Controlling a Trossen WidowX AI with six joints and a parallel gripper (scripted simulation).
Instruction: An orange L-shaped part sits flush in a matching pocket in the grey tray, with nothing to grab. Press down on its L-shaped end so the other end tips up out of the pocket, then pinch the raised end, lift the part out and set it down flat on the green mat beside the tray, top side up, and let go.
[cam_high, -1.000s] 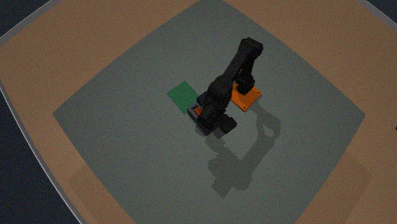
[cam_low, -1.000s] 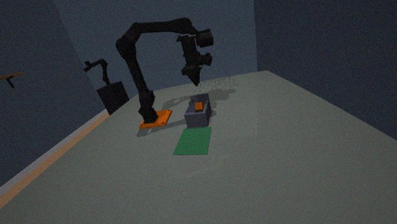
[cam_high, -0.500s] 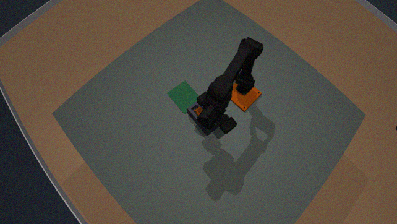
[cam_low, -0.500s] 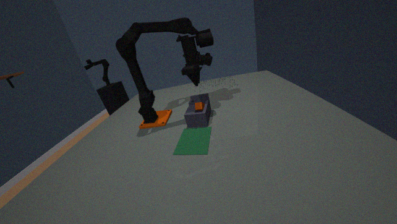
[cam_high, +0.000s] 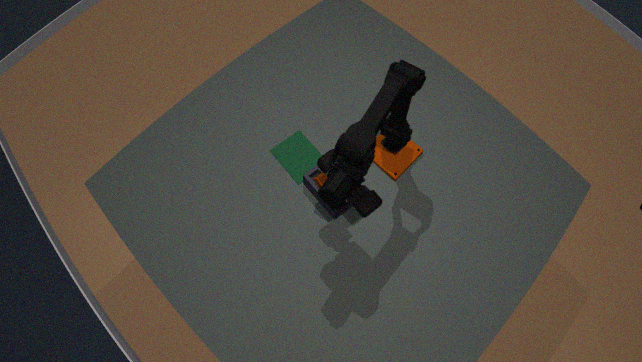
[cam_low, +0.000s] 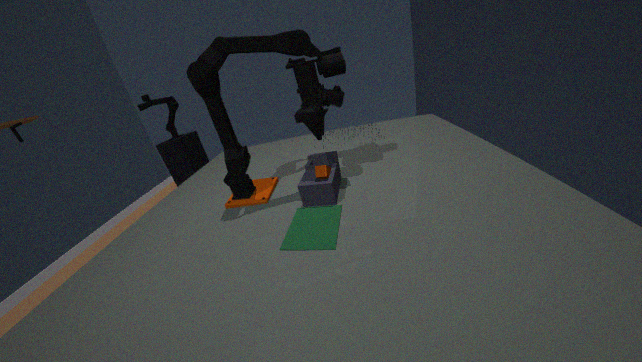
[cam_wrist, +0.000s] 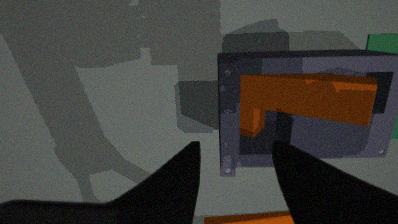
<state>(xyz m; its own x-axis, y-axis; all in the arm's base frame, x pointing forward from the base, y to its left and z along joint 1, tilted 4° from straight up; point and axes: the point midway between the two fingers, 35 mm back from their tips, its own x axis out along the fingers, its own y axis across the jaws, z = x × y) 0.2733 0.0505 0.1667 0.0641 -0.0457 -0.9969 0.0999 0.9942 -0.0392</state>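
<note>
Right now the orange L-shaped part is 10 cm below my gripper tip, 5 cm to the right of it and 1 cm behind it. From my gripper tip the other things lie so: green mat 22 cm to the right, 15 cm below, 3 cm behind.
</note>
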